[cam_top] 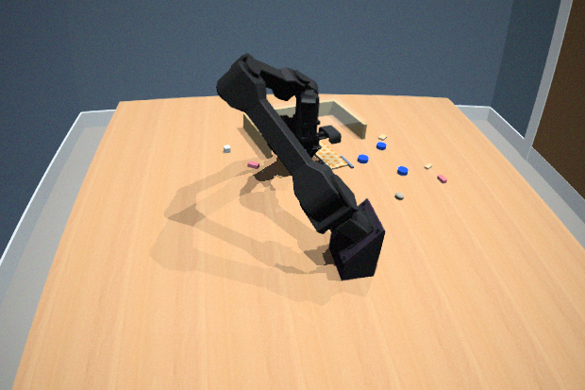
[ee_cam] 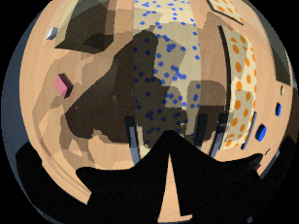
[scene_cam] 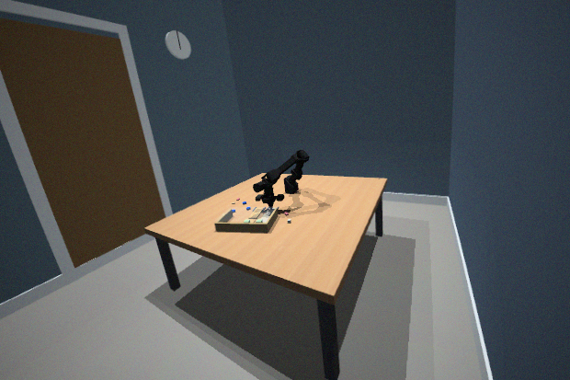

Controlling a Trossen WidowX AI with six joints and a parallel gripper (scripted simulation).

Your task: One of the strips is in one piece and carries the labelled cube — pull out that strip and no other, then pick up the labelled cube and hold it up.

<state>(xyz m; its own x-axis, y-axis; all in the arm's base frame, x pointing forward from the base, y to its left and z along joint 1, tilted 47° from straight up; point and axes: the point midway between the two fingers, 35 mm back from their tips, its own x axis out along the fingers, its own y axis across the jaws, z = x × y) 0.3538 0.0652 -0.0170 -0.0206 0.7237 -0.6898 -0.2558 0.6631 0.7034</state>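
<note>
Right now the orange-dotted strip is 7 cm ahead of my gripper tip and 8 cm to the right of it. The rest, counted from my gripper tip: grey piece (15 cm behind, 22 cm to the right).
</note>
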